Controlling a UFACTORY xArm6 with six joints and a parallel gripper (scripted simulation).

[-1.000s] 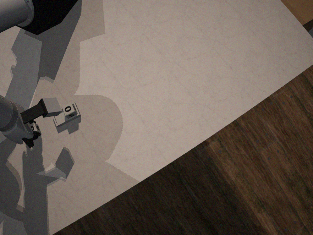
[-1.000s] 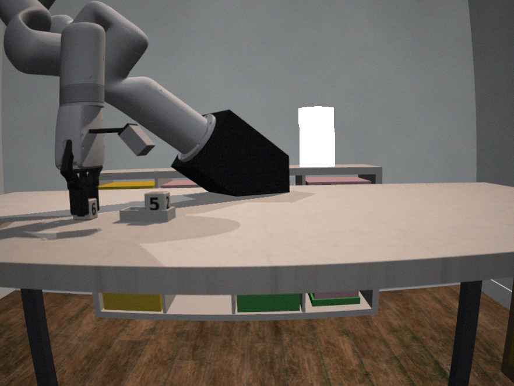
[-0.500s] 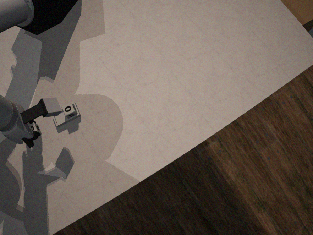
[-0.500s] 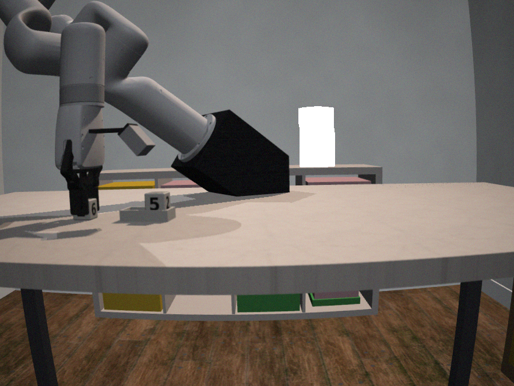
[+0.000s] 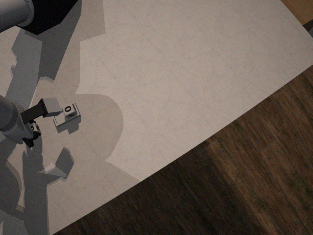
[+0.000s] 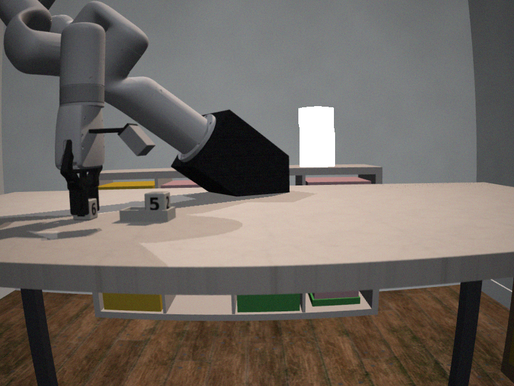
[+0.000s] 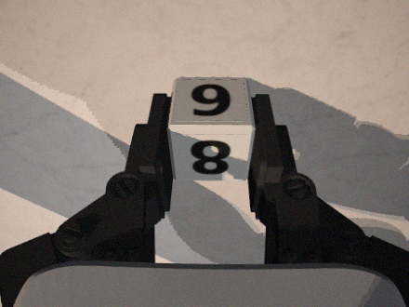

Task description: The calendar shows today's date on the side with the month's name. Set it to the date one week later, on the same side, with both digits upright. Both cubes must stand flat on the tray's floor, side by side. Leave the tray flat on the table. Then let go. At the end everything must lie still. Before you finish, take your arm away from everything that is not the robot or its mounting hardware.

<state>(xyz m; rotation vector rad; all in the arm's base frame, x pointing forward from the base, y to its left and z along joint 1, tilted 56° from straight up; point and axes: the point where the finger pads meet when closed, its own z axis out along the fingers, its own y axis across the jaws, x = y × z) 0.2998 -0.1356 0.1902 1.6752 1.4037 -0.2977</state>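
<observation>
Now: hand 4 cm short of the grey tray, 10 cm to the right of it and 2 cm above it. From my hand the other things lie so: white cube: 1 cm below.
</observation>
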